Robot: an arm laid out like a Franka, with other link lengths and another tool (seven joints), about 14 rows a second.
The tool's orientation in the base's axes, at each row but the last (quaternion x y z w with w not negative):
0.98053, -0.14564, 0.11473, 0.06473
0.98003, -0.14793, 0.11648, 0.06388
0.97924, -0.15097, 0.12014, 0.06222
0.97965, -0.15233, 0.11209, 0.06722
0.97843, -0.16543, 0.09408, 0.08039
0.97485, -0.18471, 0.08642, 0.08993
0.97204, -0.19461, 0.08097, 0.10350
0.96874, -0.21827, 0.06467, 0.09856
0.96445, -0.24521, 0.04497, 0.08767
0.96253, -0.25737, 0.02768, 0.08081
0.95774, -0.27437, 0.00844, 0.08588
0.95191, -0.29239, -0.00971, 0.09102
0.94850, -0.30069, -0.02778, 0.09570
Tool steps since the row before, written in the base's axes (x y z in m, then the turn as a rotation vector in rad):
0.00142, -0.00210, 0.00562, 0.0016, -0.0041, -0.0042
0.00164, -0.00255, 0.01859, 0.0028, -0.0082, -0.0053
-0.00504, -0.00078, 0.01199, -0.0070, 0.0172, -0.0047
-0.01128, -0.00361, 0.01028, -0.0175, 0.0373, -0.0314
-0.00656, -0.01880, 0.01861, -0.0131, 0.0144, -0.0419
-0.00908, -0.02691, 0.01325, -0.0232, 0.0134, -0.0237
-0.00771, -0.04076, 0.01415, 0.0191, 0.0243, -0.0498
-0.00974, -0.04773, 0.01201, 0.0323, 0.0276, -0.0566
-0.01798, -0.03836, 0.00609, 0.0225, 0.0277, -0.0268
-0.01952, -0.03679, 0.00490, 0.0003, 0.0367, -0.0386
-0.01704, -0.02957, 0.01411, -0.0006, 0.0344, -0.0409
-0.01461, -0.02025, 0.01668, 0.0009, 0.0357, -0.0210
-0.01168, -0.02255, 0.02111, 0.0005, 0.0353, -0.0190
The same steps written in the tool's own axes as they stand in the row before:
0.00326, 0.00209, -0.00480, 0.0016, 0.0030, 0.0050
0.00682, 0.00360, -0.01718, 0.0035, 0.0064, 0.0070
-0.00140, 0.00333, -0.01252, -0.0125, -0.0145, 0.0003
-0.00698, 0.00795, -0.01158, -0.0344, -0.0328, 0.0207
0.00364, 0.02210, -0.01553, -0.0254, -0.0143, 0.0358
0.00362, 0.02995, -0.00849, -0.0307, -0.0070, 0.0170
0.01051, 0.04225, -0.00508, -0.0012, -0.0379, 0.0447
0.01287, 0.04845, -0.00202, 0.0081, -0.0477, 0.0516
0.00289, 0.04270, 0.00057, 0.0033, -0.0387, 0.0220
0.00162, 0.04189, 0.00119, -0.0214, -0.0370, 0.0318
0.00192, 0.03592, -0.00837, -0.0211, -0.0349, 0.0345
-0.00022, 0.02754, -0.01196, -0.0199, -0.0333, 0.0146
0.00354, 0.02884, -0.01569, -0.0200, -0.0323, 0.0127

